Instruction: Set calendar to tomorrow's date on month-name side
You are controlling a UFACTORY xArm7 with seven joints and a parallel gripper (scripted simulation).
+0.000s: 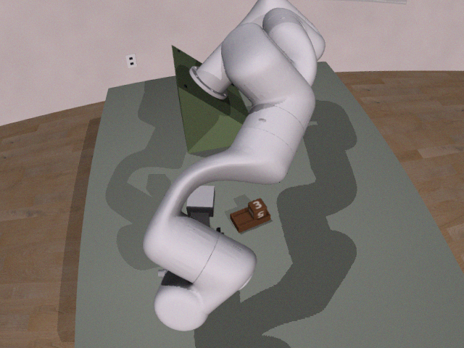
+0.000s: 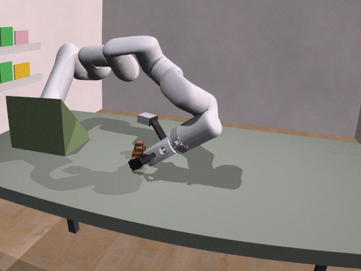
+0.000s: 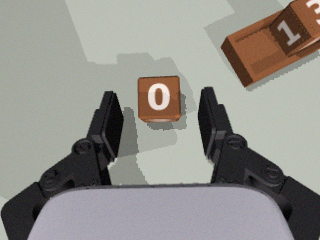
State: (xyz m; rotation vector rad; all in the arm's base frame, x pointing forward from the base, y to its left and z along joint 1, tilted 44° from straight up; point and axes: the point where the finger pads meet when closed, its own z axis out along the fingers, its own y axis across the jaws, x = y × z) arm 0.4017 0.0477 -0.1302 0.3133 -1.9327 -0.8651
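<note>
Right now my hand is 20 mm past the brown cube and 10 mm above it. Also, from my hand: tray 110 mm to the left, 50 mm behind, 20 mm below.
</note>
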